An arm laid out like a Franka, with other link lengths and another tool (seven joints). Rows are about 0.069 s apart.
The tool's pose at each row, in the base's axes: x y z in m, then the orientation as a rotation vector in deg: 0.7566 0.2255 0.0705 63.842 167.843 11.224; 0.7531 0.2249 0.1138 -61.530 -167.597 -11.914; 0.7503 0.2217 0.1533 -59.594 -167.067 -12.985; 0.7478 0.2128 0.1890 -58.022 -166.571 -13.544; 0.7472 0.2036 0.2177 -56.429 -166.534 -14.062; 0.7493 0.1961 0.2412 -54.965 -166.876 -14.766; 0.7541 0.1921 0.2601 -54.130 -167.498 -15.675
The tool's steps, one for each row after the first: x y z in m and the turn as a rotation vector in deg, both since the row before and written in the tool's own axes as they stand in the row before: 0.0041 0.0023 -0.0432 -0.017 1.316 -1.254; 0.0026 0.0005 -0.0396 -0.288 1.329 -0.986; -0.0006 -0.0039 -0.0367 -0.031 1.079 -0.787; -0.0023 -0.0039 -0.0298 -0.126 0.662 -0.936; -0.0036 -0.0015 -0.0245 -0.358 0.290 -0.976; -0.0041 0.0023 -0.0194 -0.631 -0.164 -0.690
